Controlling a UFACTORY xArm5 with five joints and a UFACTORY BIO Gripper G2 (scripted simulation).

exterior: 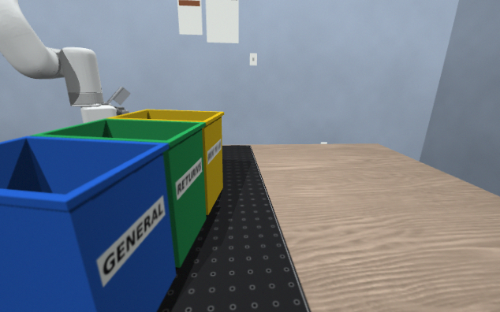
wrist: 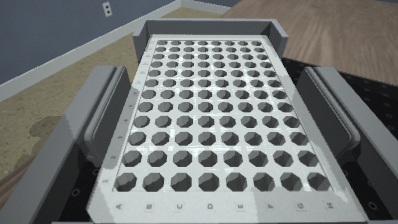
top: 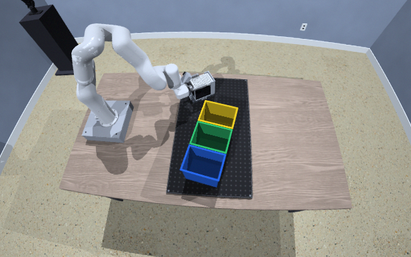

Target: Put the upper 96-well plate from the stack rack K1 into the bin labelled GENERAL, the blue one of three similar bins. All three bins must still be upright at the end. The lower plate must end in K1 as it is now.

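Right now my hand is 2 cm short of the dark plate, 1 cm to the right of it and 11 cm above it. Round my hand: yellow bin: 12 cm ahead, 26 cm to the right, 5 cm below; then green returns bin: 9 cm ahead, 39 cm to the right, 5 cm below; then white 96-well plate: 2 cm ahead, 1 cm to the left, 1 cm below.
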